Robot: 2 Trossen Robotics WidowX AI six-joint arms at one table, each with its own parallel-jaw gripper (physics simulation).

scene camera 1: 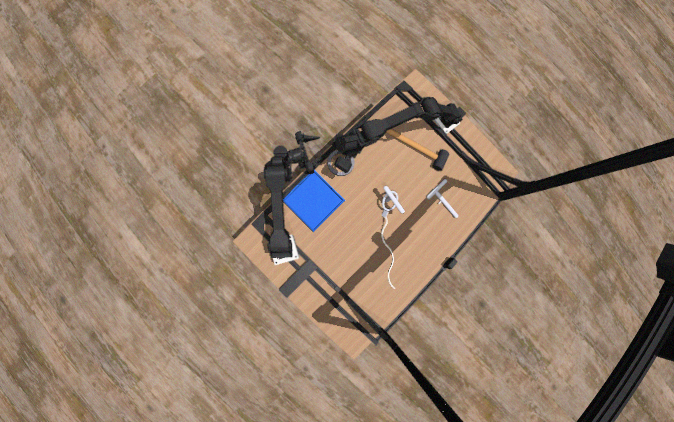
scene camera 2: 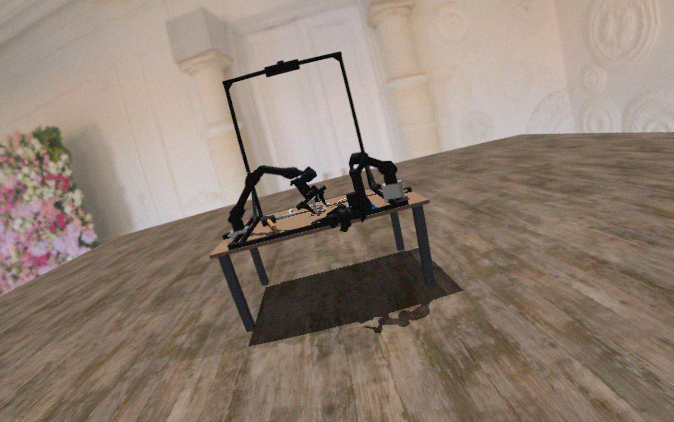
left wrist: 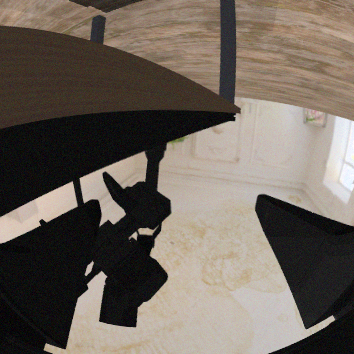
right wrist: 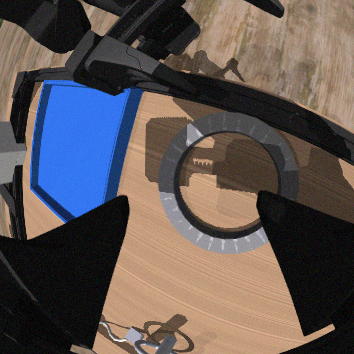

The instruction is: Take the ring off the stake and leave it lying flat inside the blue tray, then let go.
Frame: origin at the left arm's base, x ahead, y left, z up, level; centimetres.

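Seen in the pictures: left gripper, fingertip midpoint: [scene camera 1: 323, 146] [scene camera 2: 323, 217] [left wrist: 180, 205] [right wrist: 244, 46]; right gripper, fingertip midpoint: [scene camera 2: 321, 210] [left wrist: 73, 197] [right wrist: 193, 201]; left arm's base, link origin: [scene camera 1: 283, 249] [scene camera 2: 391, 183]; right arm's base, link origin: [scene camera 1: 447, 120] [scene camera 2: 239, 229].
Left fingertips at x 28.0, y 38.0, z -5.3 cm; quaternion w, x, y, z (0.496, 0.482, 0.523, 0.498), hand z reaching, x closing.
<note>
Offsets run from my left fingertips to a thing's top centre. "pt": to the spot under its first point.
A thick grey ring @[pt dz -3.4, dx +5.3, dy -13.6 cm] [scene camera 1: 343, 174] [right wrist: 215, 243] lies on the table beside the blue tray @[dz -2.6, dx -10.4, dy -21.0 cm] [scene camera 1: 313, 201] [right wrist: 75, 140], outside it. My right gripper [scene camera 1: 343, 162] [right wrist: 193, 201] is open above the grey ring; one finger overlaps the ring's edge in the right wrist view. A thinner pale ring @[pt dz +0.5, dx +17.8, dy -30.3 cm] [scene camera 1: 383, 201] with a cord sits at a pale bar @[pt dz +5.9, dx +21.5, dy -31.7 cm] [scene camera 1: 395, 200] [right wrist: 167, 344] farther off; I cannot tell which piece is the stake. My left gripper [scene camera 1: 314, 151] [left wrist: 180, 205] is open and empty beyond the table edge, near the tray.
A mallet @[pt dz +0.0, dx +49.8, dy -19.6 cm] [scene camera 1: 440, 160] with a wooden handle lies at the upper right in scene camera 1. A pale T-shaped piece @[pt dz -2.9, dx +48.1, dy -40.9 cm] [scene camera 1: 449, 206] lies below it. A white cord @[pt dz -4.2, dx +14.2, dy -46.9 cm] [scene camera 1: 384, 240] trails across the table. The left arm [scene camera 1: 276, 200] stands over the tray's left side.
</note>
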